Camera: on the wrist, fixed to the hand. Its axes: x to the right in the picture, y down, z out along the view.
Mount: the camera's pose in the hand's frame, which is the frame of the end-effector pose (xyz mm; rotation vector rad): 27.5 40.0 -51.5 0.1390 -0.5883 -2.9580
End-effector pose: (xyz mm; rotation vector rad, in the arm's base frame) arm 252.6 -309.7 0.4 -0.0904 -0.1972 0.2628
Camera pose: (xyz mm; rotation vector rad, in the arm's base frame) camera 279.2 -267.1 -49.5 0.4655 -0.6691 -2.6762
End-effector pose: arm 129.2 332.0 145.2 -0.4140 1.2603 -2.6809
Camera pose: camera 87.8 337.3 88.0 1.2736 0.3563 0.2606
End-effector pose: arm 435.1 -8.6 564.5 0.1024 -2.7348 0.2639
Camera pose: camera 424.7 39.8 615.0 -2.9290 0.1714 0.4379
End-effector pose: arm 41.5 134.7 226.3 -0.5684 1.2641 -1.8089
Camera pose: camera 2.9 133.8 167.0 1.4725 0.7160 1.0137
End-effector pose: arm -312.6 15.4 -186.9 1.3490 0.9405 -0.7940
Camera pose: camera -269.8 71.4 -193.5 1.0954 -1.2599 2.0491
